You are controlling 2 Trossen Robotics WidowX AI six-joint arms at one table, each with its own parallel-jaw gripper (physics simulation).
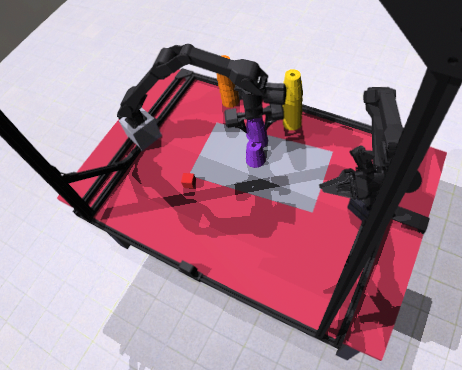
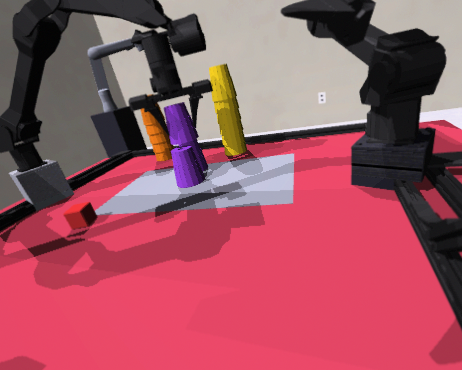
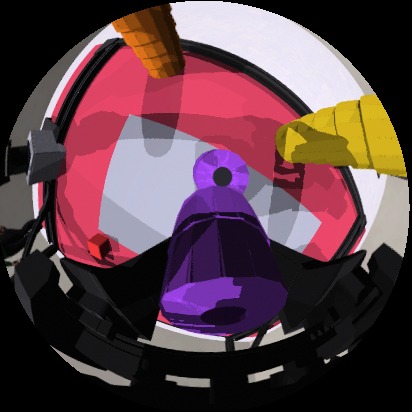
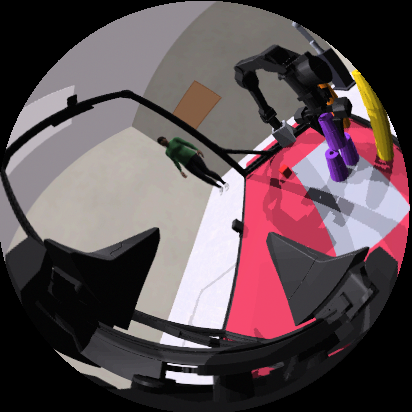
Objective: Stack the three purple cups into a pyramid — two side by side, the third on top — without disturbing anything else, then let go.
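Places are measured from the left arm's base along level axes (x back, y right, z up), in centimetres.
Where they show: left gripper, between the fingertips: (image 1: 256, 130) (image 2: 182, 131) (image 3: 216, 241) (image 4: 333, 136); right gripper, between the fingertips: (image 1: 320, 188) (image 4: 215, 236); left arm's base, origin of its link: (image 1: 136, 119) (image 2: 32, 167) (image 3: 26, 157) (image 4: 277, 126); right arm's base, origin of its link: (image 1: 373, 198) (image 2: 393, 137).
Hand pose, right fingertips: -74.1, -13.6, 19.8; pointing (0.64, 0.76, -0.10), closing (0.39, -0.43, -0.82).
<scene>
Things, the pixels of their centre, and the offset from my right fingertips, as dx, dy, dz. Level surfaces: height alone.
- front lower purple cup, middle of its body: (image 2: 188, 165) (image 1: 256, 152) (image 4: 336, 163) +34.0, -8.6, -26.1
- grey mat, height of its surface: dz -30.3
- rear lower purple cup, middle of its body: (image 3: 221, 172) (image 2: 193, 154) (image 4: 348, 147) +39.1, -15.1, -26.1
- tall orange stack, middle of its body: (image 2: 155, 129) (image 1: 226, 82) +61.7, -20.9, -19.7
- tall yellow stack, middle of its body: (image 3: 358, 130) (image 2: 226, 106) (image 1: 292, 96) +36.0, -29.5, -16.5
- red cube, middle of its body: (image 2: 80, 215) (image 3: 98, 245) (image 1: 188, 180) (image 4: 284, 170) +44.0, +14.9, -28.4
My left gripper (image 1: 256, 126) (image 2: 178, 120) (image 3: 216, 241) is shut on a purple cup (image 1: 256, 133) (image 2: 179, 123) (image 3: 225, 250) (image 4: 328, 126), held upright with its narrow end up, above the other two. The front lower purple cup (image 1: 255, 157) (image 2: 189, 168) (image 4: 336, 168) stands upside down on the grey mat (image 1: 212, 147) (image 2: 135, 187) (image 3: 140, 185). The rear lower purple cup (image 2: 203, 159) (image 3: 221, 159) (image 4: 349, 150) stands close behind it, partly hidden. Whether the held cup touches them, I cannot tell. My right gripper (image 1: 336, 185) (image 4: 215, 236) is open and empty, off to the right.
A tall orange stack (image 1: 229, 95) (image 2: 159, 140) (image 3: 155, 45) stands behind the mat at the left. A tall yellow stack (image 1: 293, 107) (image 2: 228, 112) (image 3: 340, 135) (image 4: 375, 115) stands behind, near the left gripper. A red cube (image 1: 188, 180) (image 2: 80, 216) (image 3: 99, 247) (image 4: 285, 171) lies by the mat's left corner.
</scene>
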